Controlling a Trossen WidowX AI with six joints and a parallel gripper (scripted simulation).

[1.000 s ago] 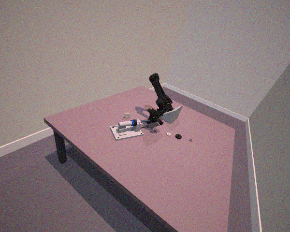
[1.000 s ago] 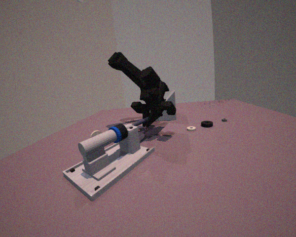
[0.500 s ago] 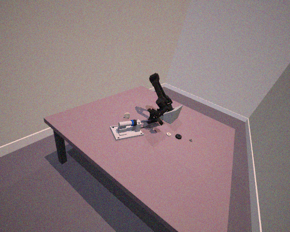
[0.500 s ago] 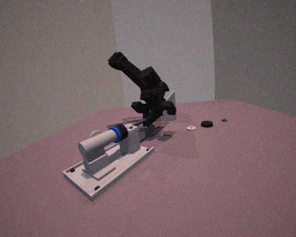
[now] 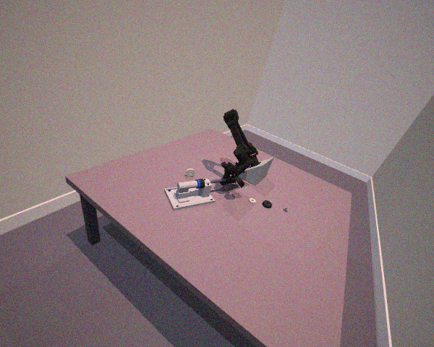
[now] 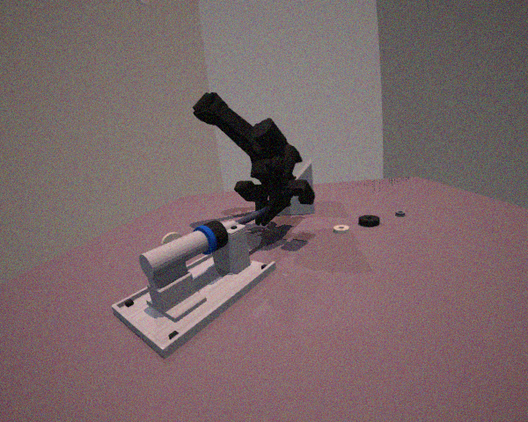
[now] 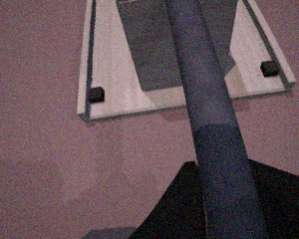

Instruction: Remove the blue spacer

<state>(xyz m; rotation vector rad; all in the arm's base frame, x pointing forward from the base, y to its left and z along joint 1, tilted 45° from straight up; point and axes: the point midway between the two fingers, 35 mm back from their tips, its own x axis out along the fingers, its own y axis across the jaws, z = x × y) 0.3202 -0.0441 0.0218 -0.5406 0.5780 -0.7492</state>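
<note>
The dark shaft is 50 mm ahead of my gripper tip, 30 mm to the right of it and 20 mm above it. From my gripper tip the other things lie so: grey ring 160 mm behind, 360 mm to the left, 50 mm below; then black spacer 110 mm ahead, 60 mm to the right, 20 mm above; then blue spacer 130 mm ahead, 70 mm to the right, 20 mm above.
</note>
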